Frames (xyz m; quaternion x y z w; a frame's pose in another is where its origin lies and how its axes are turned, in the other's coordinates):
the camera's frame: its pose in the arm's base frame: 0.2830 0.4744 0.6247 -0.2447 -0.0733 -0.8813 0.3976
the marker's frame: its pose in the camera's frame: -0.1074 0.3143 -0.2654 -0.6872 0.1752 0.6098 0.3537
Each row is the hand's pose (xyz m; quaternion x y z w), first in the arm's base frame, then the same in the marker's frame.
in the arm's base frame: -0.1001 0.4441 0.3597 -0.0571 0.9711 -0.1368 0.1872
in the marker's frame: 0.0484 0.2729 -0.5432 -0.0316 0.3831 0.1562 0.9099
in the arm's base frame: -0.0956 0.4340 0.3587 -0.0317 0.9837 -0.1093 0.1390
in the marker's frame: 0.0535 0.2641 -0.5387 -0.0544 0.4254 0.1862 0.8840
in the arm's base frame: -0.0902 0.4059 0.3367 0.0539 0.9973 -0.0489 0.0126
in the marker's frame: 0.0843 0.2512 -0.5249 -0.0917 0.5322 0.2689 0.7975
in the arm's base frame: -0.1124 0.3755 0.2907 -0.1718 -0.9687 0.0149 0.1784
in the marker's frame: 0.1435 0.2553 -0.5269 -0.1003 0.6805 0.3427 0.6398
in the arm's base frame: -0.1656 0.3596 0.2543 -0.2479 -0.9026 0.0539 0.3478
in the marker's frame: 0.1975 0.2734 -0.5611 -0.0610 0.8034 0.3390 0.4858
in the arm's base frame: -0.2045 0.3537 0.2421 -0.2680 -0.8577 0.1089 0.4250
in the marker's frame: 0.2228 0.2839 -0.5919 -0.0186 0.8586 0.3025 0.4135
